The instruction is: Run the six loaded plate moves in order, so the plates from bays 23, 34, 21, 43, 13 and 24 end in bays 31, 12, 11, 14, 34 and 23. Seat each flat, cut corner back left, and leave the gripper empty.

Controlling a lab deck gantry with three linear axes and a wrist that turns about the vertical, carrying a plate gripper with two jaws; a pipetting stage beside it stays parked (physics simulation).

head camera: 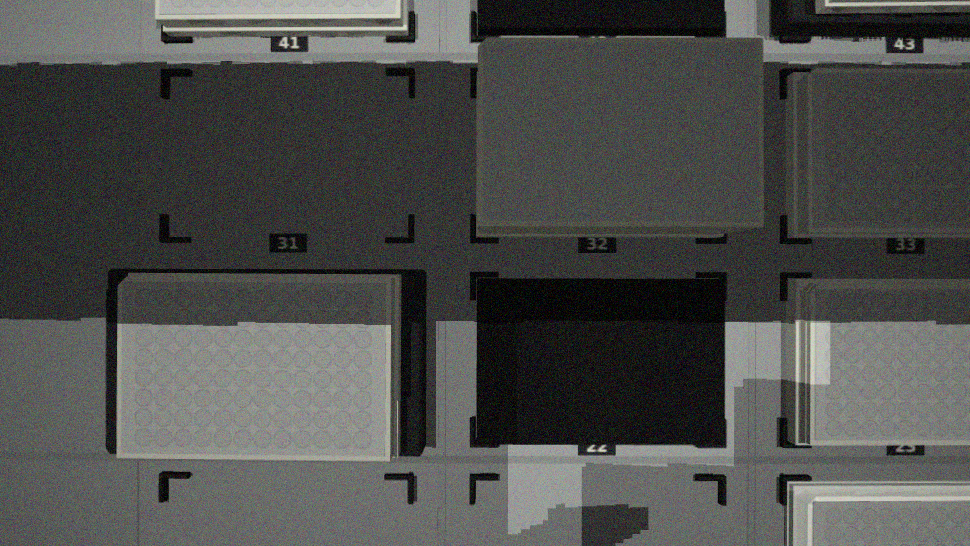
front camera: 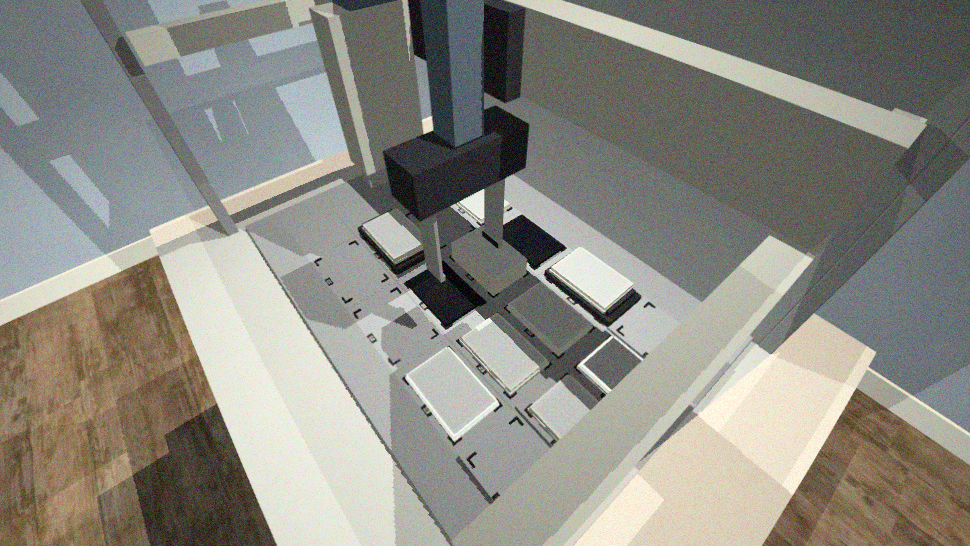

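Seen in the pictures: gripper, between the fingertips: (front camera: 465,256); robot's base, origin of its link: (front camera: 316,262).
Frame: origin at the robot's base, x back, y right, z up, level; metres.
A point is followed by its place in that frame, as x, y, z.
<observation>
My gripper (front camera: 467,263) {-0.300, -0.150, 0.156} hangs above the deck around bays 22 and 32 in the front view, jaws apart, no plate between them. It does not show in the head view. The plate in bay 21 (front camera: 391,236) {-0.071, -0.139, 0.036} (head camera: 254,386) {-0.065, -0.144, 0.037} sits on a black base, cut corner back left. The plates in bay 23 (front camera: 500,354) {-0.397, -0.139, 0.015} (head camera: 896,406) {-0.374, -0.129, 0.014}, bay 13 (front camera: 451,392) {-0.399, -0.039, 0.014} (head camera: 896,525) {-0.374, -0.070, 0.014} and bay 43 (front camera: 590,276) {-0.392, -0.359, 0.037} (head camera: 896,5) {-0.362, -0.321, 0.028} are in their bays, the last on a black base. The plates in bay 34 (front camera: 610,366) {-0.528, -0.249, 0.029} and bay 24 (front camera: 562,410) {-0.528, -0.141, 0.029} are partly hidden by the front frame. Bay 31 (head camera: 287,156) {-0.063, -0.257, 0.000} holds no plate.
A tall block (front camera: 488,263) {-0.253, -0.236, 0.042} (head camera: 619,132) {-0.227, -0.257, 0.042} stands in bay 32. Black bases lie in bay 22 (front camera: 441,298) {-0.240, -0.135, 0.008} (head camera: 600,366) {-0.228, -0.148, 0.008} and bay 42 (front camera: 534,240) {-0.241, -0.370, 0.008} (head camera: 600,16) {-0.228, -0.327, 0.008}. Other plates occupy bay 33 (front camera: 549,315) {-0.395, -0.254, 0.014} (head camera: 896,152) {-0.374, -0.256, 0.014} and bay 41 (front camera: 480,205) {-0.090, -0.351, 0.014} (head camera: 281,8) {-0.066, -0.328, 0.014}. Frame rails surround the deck.
</observation>
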